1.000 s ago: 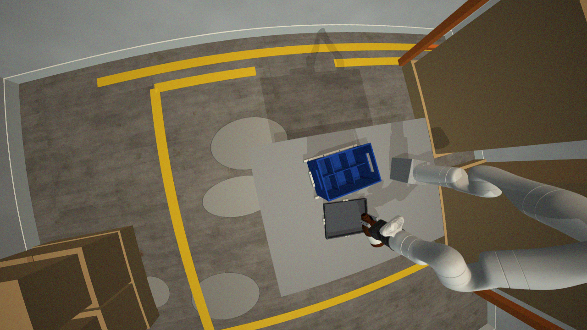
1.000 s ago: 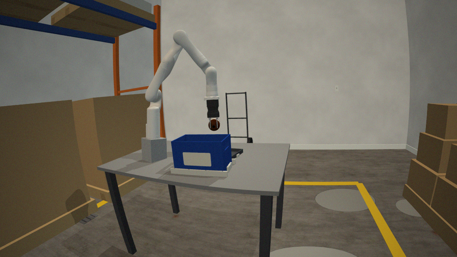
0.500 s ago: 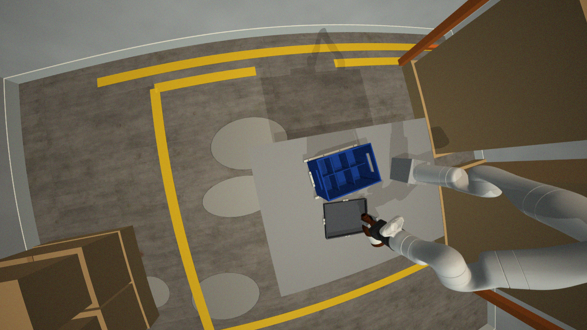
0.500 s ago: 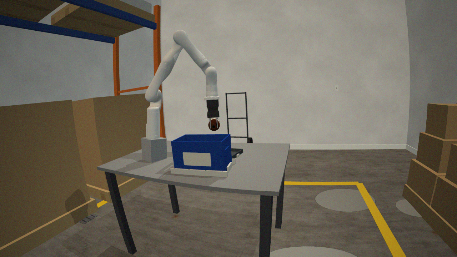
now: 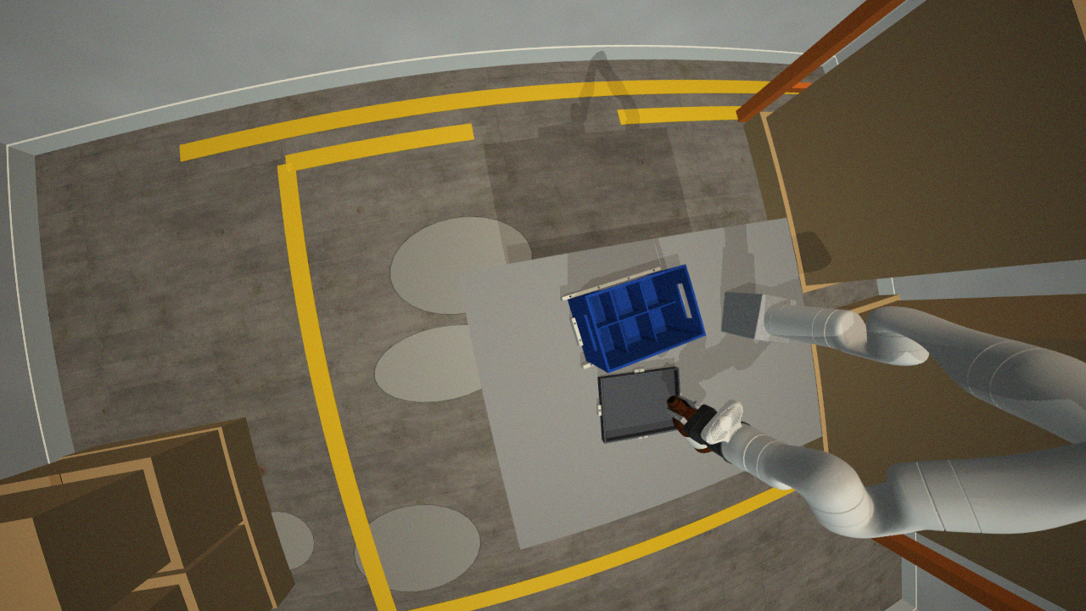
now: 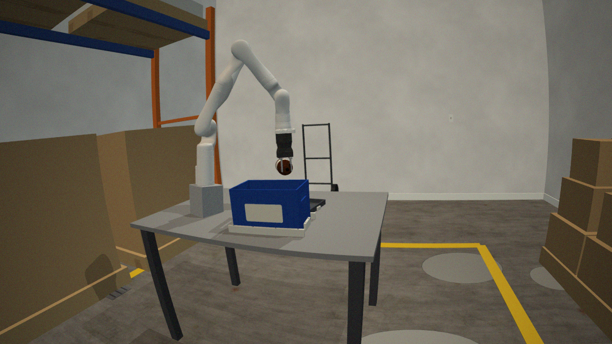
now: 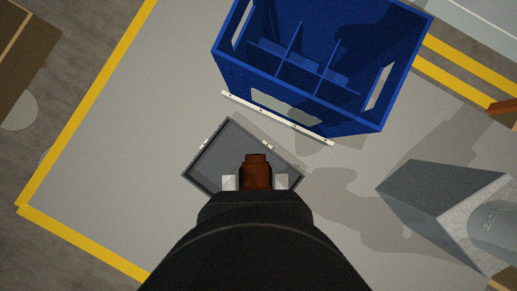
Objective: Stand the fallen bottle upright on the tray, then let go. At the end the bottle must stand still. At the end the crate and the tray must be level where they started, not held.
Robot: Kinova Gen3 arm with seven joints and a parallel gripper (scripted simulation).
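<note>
Now: hand 30 mm past the brown bottle, 40 mm to the right of it and 10 mm above it. Round my hand: dark grey tray 50 mm to the left, 190 mm below; blue crate 40 mm ahead, 220 mm to the right, 120 mm below.
</note>
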